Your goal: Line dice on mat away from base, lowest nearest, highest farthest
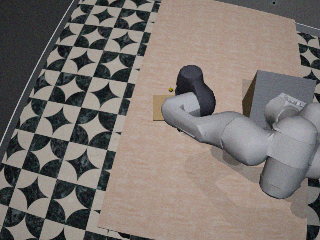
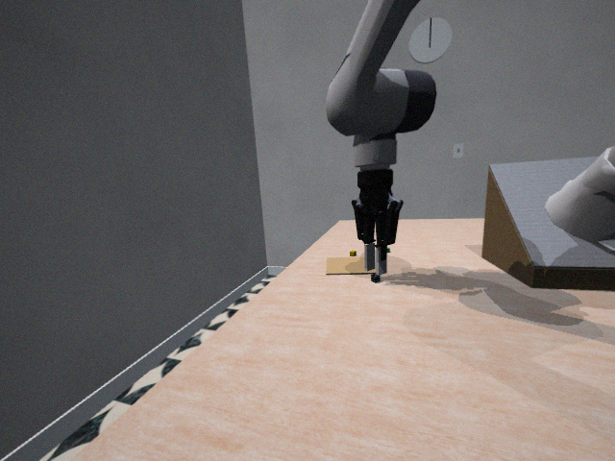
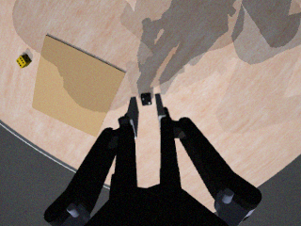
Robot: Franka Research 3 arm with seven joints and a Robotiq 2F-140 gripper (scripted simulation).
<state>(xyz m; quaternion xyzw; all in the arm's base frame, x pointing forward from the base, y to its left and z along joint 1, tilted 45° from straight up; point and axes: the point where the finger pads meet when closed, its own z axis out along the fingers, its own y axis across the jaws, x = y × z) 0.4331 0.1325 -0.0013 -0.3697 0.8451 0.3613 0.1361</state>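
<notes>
My hand is 50 mm above the black die. The rest, counted from my hand: yellow die 210 mm to the right, 70 mm ahead, 50 mm below; green die 250 mm to the right, 50 mm below, 40 mm behind; tan mat 110 mm to the right, 70 mm ahead, 60 mm below.
</notes>
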